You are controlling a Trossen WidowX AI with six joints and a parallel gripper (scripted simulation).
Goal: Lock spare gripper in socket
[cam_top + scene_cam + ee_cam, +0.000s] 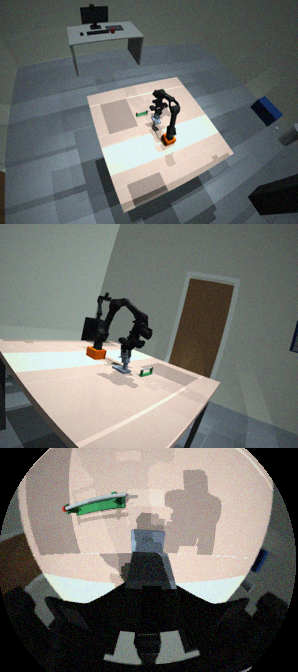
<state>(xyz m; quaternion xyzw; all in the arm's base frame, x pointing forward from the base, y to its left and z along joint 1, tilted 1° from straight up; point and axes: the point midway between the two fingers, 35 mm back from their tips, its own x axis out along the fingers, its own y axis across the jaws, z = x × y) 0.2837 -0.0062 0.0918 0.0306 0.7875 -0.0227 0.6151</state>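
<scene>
The spare gripper is right at my gripper tip. The rest, counted from my gripper tip: mount: 80 mm below; green cradle: 120 mm to the left, 120 mm ahead, 100 mm below.
</scene>
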